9 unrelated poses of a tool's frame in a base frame.
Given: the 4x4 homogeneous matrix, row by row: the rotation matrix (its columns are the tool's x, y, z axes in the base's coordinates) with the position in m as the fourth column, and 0 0 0 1 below. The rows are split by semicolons.
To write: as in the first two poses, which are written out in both.
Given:
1: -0.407 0.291 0.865 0.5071; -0.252 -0.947 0.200 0.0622; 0.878 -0.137 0.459 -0.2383; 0 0 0 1
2: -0.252 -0.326 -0.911 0.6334; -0.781 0.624 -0.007 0.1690; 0.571 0.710 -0.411 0.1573; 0 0 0 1
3: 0.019 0.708 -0.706 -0.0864; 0.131 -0.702 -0.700 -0.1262; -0.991 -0.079 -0.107 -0.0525; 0 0 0 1
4: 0.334 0.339 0.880 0.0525; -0.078 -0.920 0.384 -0.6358; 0.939 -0.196 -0.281 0.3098; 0 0 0 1
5: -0.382 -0.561 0.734 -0.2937; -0.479 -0.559 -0.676 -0.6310; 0.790 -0.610 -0.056 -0.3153; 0 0 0 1
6: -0.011 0.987 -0.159 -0.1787; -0.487 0.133 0.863 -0.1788; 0.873 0.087 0.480 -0.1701; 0 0 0 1
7: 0.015 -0.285 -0.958 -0.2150; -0.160 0.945 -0.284 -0.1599; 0.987 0.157 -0.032 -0.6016; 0 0 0 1
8: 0.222 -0.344 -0.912 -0.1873; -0.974 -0.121 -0.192 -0.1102; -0.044 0.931 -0.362 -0.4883; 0 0 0 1
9: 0.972 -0.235 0.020 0.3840; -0.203 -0.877 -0.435 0.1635; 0.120 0.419 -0.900 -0.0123; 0 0 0 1
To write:
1: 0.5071 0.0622 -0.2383 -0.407 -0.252 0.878 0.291 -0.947 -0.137
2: 0.6334 0.1690 0.1573 -0.252 -0.781 0.571 -0.326 0.624 0.710
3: -0.0864 -0.1262 -0.0525 0.019 0.131 -0.991 0.708 -0.702 -0.079
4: 0.0525 -0.6358 0.3098 0.334 -0.078 0.939 0.339 -0.920 -0.196
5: -0.2937 -0.6310 -0.3153 -0.382 -0.479 0.790 -0.561 -0.559 -0.610
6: -0.1787 -0.1788 -0.1701 -0.011 -0.487 0.873 0.987 0.133 0.087
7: -0.2150 -0.1599 -0.6016 0.015 -0.160 0.987 -0.285 0.945 0.157
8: -0.1873 -0.1102 -0.4883 0.222 -0.974 -0.044 -0.344 -0.121 0.931
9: 0.3840 0.1635 -0.0123 0.972 -0.203 0.120 -0.235 -0.877 0.419
